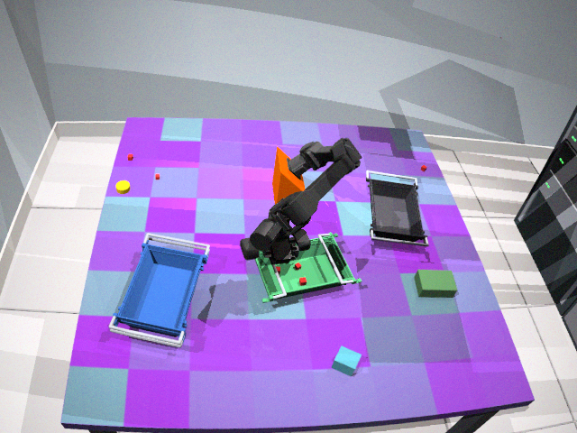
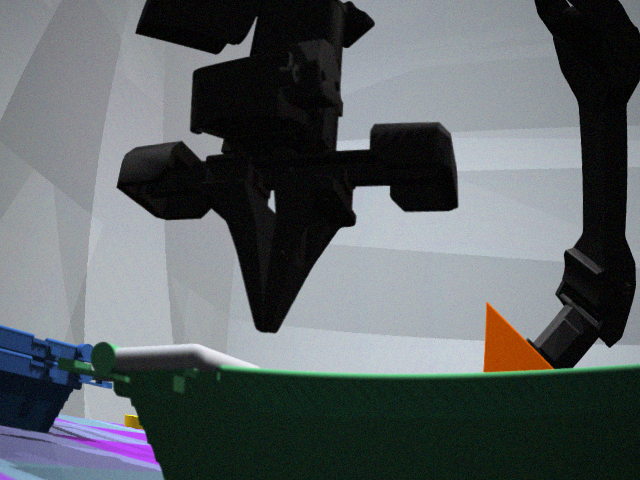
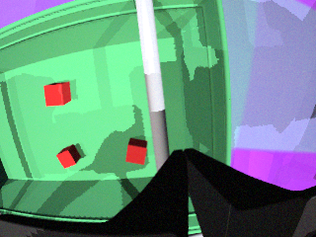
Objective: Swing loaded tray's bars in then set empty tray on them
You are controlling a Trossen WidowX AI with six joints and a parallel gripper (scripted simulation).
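Now: the black tray 270 mm behind my gripper tip, 460 mm to the left of it and 40 mm below it. Also, from my gripper tip: yellow disc (400 mm behind, 490 mm to the right, 80 mm below); green block (40 mm ahead, 520 mm to the left, 70 mm below); blue-green block (290 mm ahead, 180 mm to the left, 70 mm below).
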